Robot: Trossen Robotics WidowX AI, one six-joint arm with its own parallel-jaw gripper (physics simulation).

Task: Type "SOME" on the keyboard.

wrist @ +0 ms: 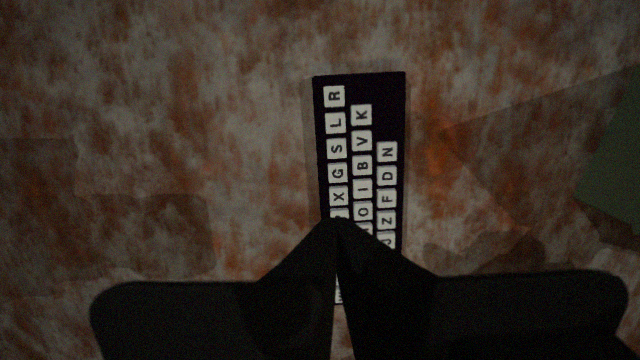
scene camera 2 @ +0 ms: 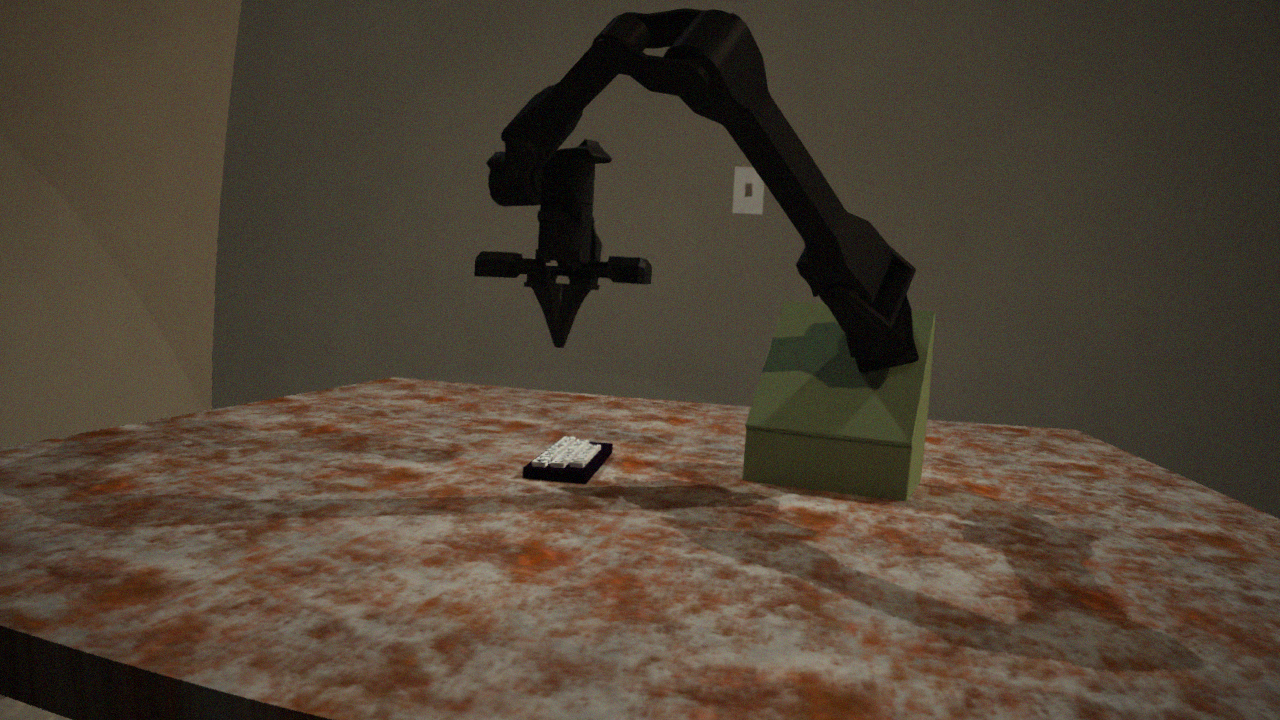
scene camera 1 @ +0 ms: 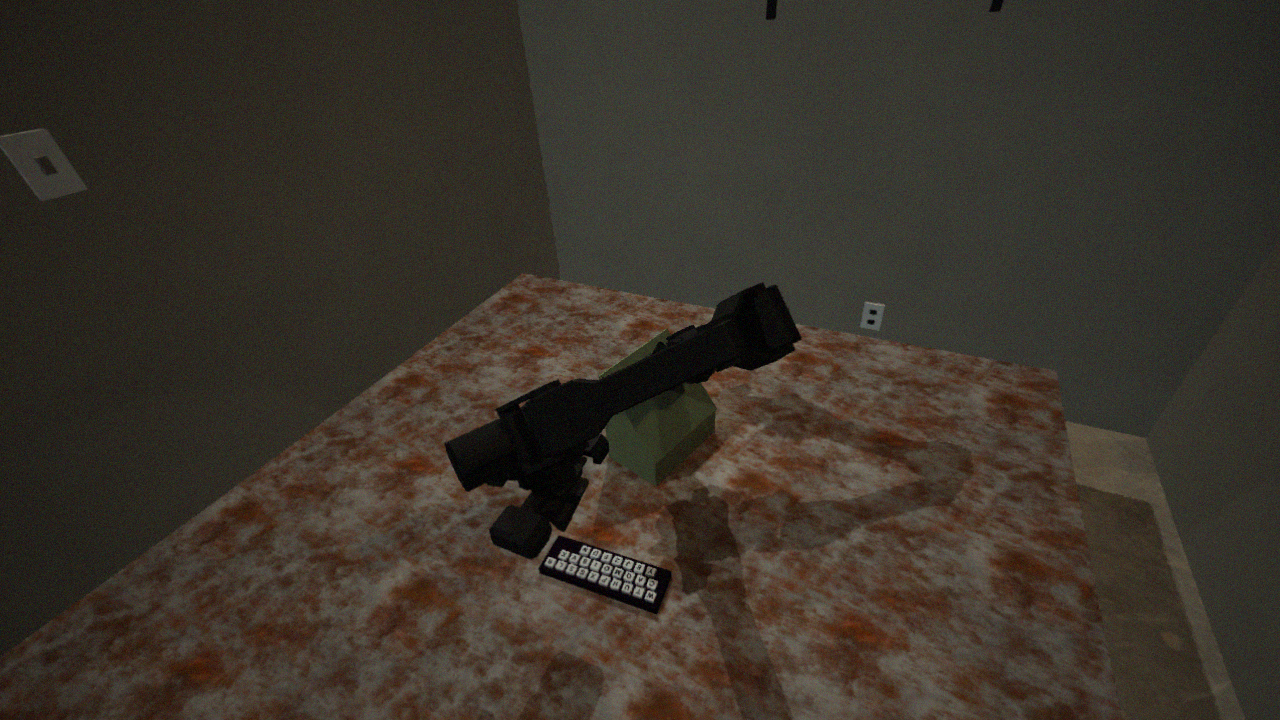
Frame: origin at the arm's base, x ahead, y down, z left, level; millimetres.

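Where they show: gripper, between the fingertips: (wrist: 334, 229) (scene camera 2: 559, 347) (scene camera 1: 562, 528); arm's base, origin of its link: (scene camera 2: 882, 344).
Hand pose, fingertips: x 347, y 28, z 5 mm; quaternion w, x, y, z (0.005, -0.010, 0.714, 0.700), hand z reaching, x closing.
Note:
Each offset is from my fingertips to the top centre of the thing. Level surfaces: height alone.
A small dark keyboard @[dx -29, dy +105, dz +36 mm] (scene camera 1: 605, 573) (scene camera 2: 568, 458) (wrist: 392, 110) with white letter keys lies flat on the table. In the wrist view its S key @[dx -9, dy +105, dz -7 mm] (wrist: 336, 149) shows in the left column and its O key @[dx -30, dy +105, dz +40 mm] (wrist: 363, 212) in the middle column, just above and right of the fingertips. The M and E keys cannot be made out there, as the fingers cover the keyboard's lower part. My gripper (scene camera 1: 562, 526) (scene camera 2: 559, 344) (wrist: 334, 229) is shut and empty. It points down with its fingertips together, well above the keyboard and apart from it.
A green angled block (scene camera 1: 657, 443) (scene camera 2: 832, 461) (wrist: 610, 175) under the arm's base stands on the mottled red-and-grey table @[dy +121 mm] (scene camera 1: 358, 537) (scene camera 2: 358, 608) (wrist: 150, 100). The arm's shadows fall across the tabletop. Walls stand beyond the table, with a switch plate (scene camera 2: 748, 205) and an outlet (scene camera 1: 872, 315).

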